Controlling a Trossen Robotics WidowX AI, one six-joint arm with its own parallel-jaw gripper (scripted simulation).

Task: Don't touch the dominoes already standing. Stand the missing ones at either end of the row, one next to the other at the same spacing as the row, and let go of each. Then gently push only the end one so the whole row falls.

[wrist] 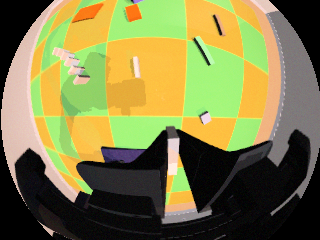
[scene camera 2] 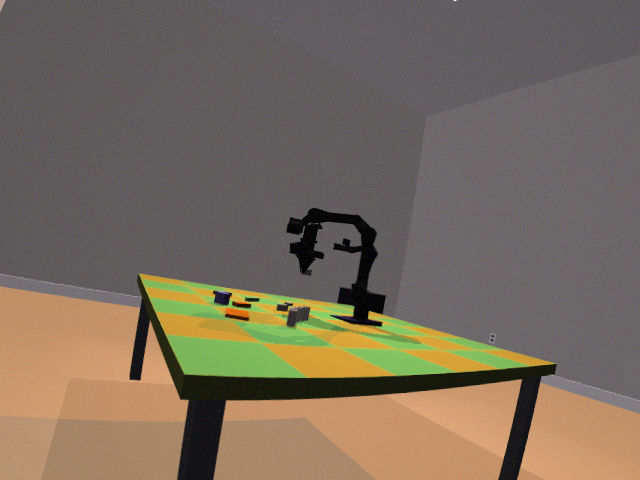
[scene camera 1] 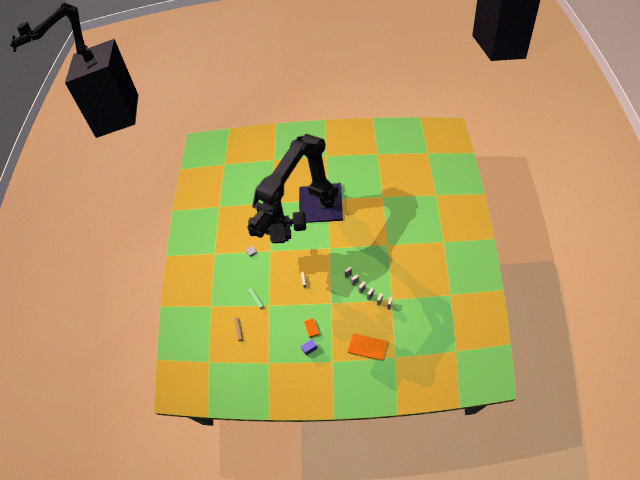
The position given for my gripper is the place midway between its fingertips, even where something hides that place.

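There is a pale domino here, and my gripper [scene camera 1: 280,236] carries the pale domino.
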